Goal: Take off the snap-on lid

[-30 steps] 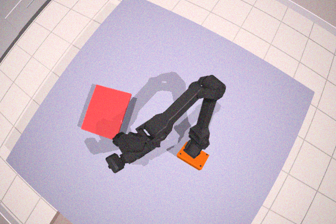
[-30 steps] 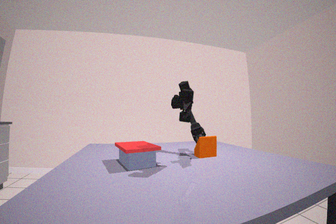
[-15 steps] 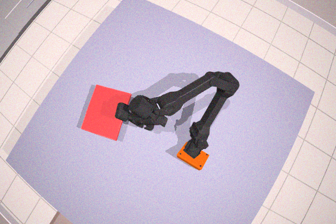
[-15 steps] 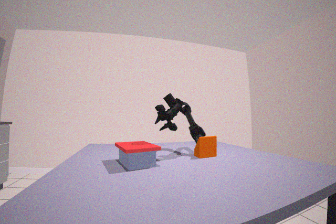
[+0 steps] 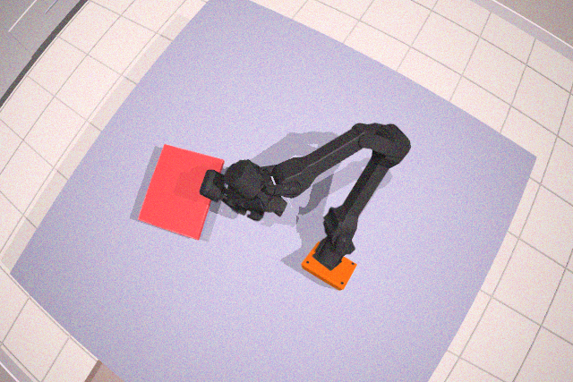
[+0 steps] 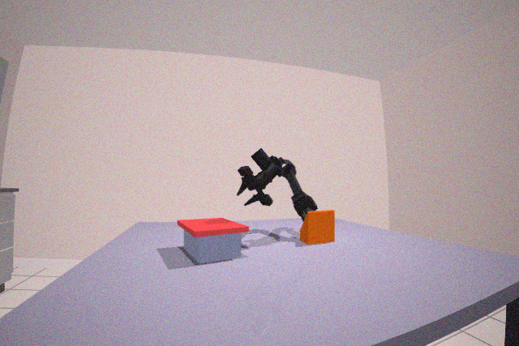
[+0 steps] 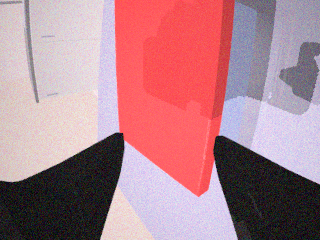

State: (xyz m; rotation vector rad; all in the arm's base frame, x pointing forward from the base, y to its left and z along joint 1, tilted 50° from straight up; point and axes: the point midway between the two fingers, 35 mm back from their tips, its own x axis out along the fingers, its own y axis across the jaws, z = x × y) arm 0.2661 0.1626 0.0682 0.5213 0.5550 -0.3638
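Now: gripper tip 110 mm short of the red lid, 80 mm above it and 50 mm to the right of it. Round my gripper tip: grey-blue storage box 130 mm below, 110 mm ahead, 50 mm to the left.
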